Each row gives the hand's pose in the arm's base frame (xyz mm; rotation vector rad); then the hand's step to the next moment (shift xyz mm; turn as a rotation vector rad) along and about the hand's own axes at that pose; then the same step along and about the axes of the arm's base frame.
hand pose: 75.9 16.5 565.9 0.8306 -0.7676 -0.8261
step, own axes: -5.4 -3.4 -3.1 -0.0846 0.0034 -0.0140
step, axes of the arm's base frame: -1.0 4.2 -5.7 -0.0264 0.0779 -0.0246
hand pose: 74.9 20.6 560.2 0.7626 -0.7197 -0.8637
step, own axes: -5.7 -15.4 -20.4 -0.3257 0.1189 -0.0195
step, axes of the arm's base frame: 7.7 4.0 -24.7 -0.0881 0.3358 0.0096
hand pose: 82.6 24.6 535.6 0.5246 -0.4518 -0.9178
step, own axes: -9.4 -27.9 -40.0 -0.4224 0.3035 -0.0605
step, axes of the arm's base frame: 0.6 3.1 -49.6 -0.0010 0.5183 0.0746
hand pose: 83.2 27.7 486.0 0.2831 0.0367 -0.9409
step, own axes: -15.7 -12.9 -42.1 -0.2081 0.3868 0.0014
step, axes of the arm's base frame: -15.8 16.0 -41.0 0.1868 0.3790 0.1199
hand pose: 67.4 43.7 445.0 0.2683 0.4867 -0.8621
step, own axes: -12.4 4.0 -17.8 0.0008 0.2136 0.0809
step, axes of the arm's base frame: -9.1 18.1 -8.8 0.1910 0.0997 0.0758
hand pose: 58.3 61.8 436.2 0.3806 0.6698 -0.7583
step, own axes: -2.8 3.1 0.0 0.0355 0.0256 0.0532
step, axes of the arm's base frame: 0.8 3.5 2.1 0.0600 -0.0294 0.0169
